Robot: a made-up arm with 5 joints.
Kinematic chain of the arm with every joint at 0, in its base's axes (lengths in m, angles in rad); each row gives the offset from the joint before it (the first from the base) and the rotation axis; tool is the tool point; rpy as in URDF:
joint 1: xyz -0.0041 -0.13 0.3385 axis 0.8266 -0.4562 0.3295
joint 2: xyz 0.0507 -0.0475 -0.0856 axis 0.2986 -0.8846 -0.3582
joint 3: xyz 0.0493 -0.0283 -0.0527 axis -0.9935 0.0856 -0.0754
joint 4: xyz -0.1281 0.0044 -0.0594 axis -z
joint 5: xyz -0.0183 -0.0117 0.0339 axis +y
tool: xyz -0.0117 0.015 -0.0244 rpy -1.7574 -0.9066 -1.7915
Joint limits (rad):
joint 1: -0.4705..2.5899
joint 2: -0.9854..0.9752
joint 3: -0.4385..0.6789
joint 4: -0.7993..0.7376
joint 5: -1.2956..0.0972
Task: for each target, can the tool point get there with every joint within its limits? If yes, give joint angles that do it. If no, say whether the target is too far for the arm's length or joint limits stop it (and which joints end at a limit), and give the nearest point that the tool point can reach.
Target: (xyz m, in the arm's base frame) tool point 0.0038 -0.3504 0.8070
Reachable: no: too far | nearest point -0.0273 -0.0272 0.5290 | short by 0.427 m
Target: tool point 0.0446 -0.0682 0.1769
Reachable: yes | joints 1.2334 -0.5095 0.2792 -0.3871 -1.0784
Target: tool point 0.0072 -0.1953 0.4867
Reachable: no: joint limits stop it (at a limit: joint 1, joint 2, joint 3, joint 4, joint 5) | nearest point -0.0674 -0.2754 0.3680 | short by 0.161 m
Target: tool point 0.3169 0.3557 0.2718
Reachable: no: too far | nearest point 0.1135 0.0837 0.3036 | short by 0.341 m
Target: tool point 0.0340 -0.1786 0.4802
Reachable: no: joint limits stop it (at a limit: joint 1, joint 2, joint 3, joint 5) | nearest point -0.0128 -0.0245 0.5235 | short by 0.167 m
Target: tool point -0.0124 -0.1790 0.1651
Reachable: yes | joints 0.6443 -0.6098 0.4650 0.2018 -0.4652
